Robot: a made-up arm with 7 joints. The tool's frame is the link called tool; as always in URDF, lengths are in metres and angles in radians. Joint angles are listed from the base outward. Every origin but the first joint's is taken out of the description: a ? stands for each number. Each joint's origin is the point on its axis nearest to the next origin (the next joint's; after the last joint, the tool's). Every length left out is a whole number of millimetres.
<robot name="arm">
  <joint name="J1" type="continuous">
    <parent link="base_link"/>
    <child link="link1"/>
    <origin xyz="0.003 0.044 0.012" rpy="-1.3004 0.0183 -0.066"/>
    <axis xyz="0 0 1"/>
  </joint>
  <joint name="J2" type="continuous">
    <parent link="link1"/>
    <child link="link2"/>
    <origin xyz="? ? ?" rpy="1.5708 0 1.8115"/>
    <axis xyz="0 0 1"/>
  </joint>
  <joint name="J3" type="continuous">
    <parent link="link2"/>
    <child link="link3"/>
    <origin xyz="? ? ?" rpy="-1.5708 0 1.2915"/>
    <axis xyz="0 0 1"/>
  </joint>
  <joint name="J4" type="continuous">
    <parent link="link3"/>
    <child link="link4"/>
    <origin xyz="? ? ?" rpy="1.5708 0 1.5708"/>
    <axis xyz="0 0 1"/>
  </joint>
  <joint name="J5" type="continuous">
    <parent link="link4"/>
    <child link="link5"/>
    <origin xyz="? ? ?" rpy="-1.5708 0 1.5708"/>
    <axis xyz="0 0 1"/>
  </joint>
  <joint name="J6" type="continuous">
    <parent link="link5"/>
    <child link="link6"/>
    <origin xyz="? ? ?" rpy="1.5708 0 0"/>
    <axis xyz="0 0 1"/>
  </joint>
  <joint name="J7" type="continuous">
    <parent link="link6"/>
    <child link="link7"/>
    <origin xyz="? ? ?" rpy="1.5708 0 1.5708"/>
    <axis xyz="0 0 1"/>
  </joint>
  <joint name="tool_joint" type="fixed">
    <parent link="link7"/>
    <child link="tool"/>
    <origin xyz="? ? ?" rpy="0 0 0"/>
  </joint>
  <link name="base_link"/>
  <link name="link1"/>
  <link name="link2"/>
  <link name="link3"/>
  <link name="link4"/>
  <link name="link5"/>
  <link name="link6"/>
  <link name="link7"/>
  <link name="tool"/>
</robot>
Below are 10 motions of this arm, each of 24 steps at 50 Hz.
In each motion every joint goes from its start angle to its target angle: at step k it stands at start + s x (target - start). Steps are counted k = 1, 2, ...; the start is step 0. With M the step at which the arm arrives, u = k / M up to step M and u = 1 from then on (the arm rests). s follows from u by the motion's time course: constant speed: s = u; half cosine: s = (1 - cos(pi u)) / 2; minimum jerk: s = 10 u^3 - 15 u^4 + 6 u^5.
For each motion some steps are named. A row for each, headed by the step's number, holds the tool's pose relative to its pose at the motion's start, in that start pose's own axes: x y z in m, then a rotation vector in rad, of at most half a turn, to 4 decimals.
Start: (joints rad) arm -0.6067 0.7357 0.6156 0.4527 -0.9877 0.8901 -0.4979
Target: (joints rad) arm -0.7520 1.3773 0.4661 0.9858 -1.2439 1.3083 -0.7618
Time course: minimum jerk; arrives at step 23
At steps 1, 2, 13, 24:
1: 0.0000 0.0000 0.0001 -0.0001 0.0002 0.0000
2: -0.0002 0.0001 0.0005 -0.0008 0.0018 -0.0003
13: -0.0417 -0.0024 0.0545 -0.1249 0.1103 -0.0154
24: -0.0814 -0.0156 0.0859 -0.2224 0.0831 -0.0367

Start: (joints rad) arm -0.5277 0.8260 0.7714 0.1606 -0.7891 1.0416 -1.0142
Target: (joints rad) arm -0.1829 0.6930 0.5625 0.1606 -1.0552 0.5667 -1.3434
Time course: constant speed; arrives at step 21
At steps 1, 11, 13, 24:
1: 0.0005 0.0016 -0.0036 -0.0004 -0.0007 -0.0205
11: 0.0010 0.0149 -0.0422 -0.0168 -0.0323 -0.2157
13: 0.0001 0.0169 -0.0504 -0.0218 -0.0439 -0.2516
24: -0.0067 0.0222 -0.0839 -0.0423 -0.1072 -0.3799

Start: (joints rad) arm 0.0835 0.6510 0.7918 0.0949 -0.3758 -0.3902 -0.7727
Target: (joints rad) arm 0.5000 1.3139 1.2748 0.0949 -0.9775 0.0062 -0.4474
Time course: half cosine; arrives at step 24
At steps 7, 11, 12, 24:
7: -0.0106 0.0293 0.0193 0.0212 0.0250 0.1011
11: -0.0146 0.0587 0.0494 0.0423 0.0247 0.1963
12: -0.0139 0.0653 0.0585 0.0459 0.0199 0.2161
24: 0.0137 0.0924 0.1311 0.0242 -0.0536 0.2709

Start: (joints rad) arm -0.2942 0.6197 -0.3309 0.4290 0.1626 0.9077 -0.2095
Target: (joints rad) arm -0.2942 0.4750 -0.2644 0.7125 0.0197 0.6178 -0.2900
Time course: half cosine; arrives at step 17
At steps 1, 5, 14, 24:
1: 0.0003 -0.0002 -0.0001 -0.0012 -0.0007 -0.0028
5: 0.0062 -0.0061 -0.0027 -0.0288 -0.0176 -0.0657
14: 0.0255 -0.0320 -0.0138 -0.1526 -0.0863 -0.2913
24: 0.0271 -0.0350 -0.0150 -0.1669 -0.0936 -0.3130

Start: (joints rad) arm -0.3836 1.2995 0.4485 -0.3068 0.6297 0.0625 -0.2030
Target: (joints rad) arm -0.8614 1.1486 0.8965 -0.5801 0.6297 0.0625 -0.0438
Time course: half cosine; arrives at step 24
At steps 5, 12, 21, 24:
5: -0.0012 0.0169 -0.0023 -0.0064 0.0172 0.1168
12: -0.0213 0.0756 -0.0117 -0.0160 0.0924 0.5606
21: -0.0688 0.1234 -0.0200 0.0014 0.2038 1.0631
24: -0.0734 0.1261 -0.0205 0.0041 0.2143 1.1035

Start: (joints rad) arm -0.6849 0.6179 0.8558 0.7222 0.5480 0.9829 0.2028
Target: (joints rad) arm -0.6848 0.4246 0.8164 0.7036 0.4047 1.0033 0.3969
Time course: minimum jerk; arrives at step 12
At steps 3, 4, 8, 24:
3: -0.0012 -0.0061 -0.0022 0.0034 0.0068 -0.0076
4: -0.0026 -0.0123 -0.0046 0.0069 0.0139 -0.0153
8: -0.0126 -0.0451 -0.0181 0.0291 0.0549 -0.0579
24: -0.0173 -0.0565 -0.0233 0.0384 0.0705 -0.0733

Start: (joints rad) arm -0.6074 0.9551 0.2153 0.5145 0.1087 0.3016 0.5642
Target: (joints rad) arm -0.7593 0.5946 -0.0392 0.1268 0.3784 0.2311 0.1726
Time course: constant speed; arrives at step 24
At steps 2, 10, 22, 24:
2: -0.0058 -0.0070 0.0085 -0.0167 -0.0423 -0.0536
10: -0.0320 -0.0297 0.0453 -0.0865 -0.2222 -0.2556
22: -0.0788 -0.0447 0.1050 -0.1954 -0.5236 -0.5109
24: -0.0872 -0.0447 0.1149 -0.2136 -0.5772 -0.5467

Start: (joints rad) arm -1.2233 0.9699 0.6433 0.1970 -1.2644 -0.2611 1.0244
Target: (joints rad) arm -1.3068 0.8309 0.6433 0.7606 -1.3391 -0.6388 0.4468
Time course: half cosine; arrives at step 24
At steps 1, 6, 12, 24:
1: 0.0003 0.0003 -0.0001 -0.0010 -0.0002 0.0002
6: 0.0113 0.0114 -0.0050 -0.0312 -0.0102 0.0056
12: 0.0331 0.0432 -0.0181 -0.0852 -0.0566 0.0189
24: 0.0491 0.0954 -0.0383 -0.0941 -0.1570 0.0324

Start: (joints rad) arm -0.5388 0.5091 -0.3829 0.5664 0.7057 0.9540 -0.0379
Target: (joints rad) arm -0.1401 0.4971 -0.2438 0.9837 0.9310 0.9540 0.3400
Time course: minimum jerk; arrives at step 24
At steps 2, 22, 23, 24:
2: 0.0003 -0.0007 -0.0006 0.0023 0.0029 0.0006
22: -0.0027 -0.1147 -0.1462 0.6084 0.4022 0.0754
23: -0.0029 -0.1151 -0.1469 0.6117 0.4031 0.0754
24: -0.0030 -0.1151 -0.1470 0.6121 0.4032 0.0754

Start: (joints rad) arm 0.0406 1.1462 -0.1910 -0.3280 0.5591 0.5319 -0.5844
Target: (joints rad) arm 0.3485 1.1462 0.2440 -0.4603 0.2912 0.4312 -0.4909
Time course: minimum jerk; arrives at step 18
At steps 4, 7, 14, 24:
4: -0.0022 0.0006 -0.0024 -0.0199 -0.0077 0.0072
7: -0.0088 0.0024 -0.0095 -0.0746 -0.0288 0.0309
14: -0.0305 0.0087 -0.0281 -0.2020 -0.0804 0.1168
24: -0.0334 0.0096 -0.0302 -0.2147 -0.0862 0.1289

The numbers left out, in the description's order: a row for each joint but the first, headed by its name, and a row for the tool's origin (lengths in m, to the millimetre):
J2: -0.004 0.016 0
J3: 0.135 -0.034 0
J4: 0.002 -0.012 0
J5: -0.151 -0.011 0
J6: 0 0 0
J7: -0.001 0.042 0
tool: 0 0 0

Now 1 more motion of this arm.
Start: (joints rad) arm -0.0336 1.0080 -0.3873 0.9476 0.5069 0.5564 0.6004
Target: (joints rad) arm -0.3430 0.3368 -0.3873 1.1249 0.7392 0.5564 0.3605
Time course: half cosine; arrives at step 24
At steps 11, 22, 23, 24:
11: -0.0364 -0.0017 0.0743 -0.1407 -0.1430 -0.1946
22: -0.0961 0.0320 0.1639 -0.2812 -0.4057 -0.3838
23: -0.0977 0.0332 0.1657 -0.2839 -0.4128 -0.3873
24: -0.0982 0.0336 0.1663 -0.2847 -0.4152 -0.3884

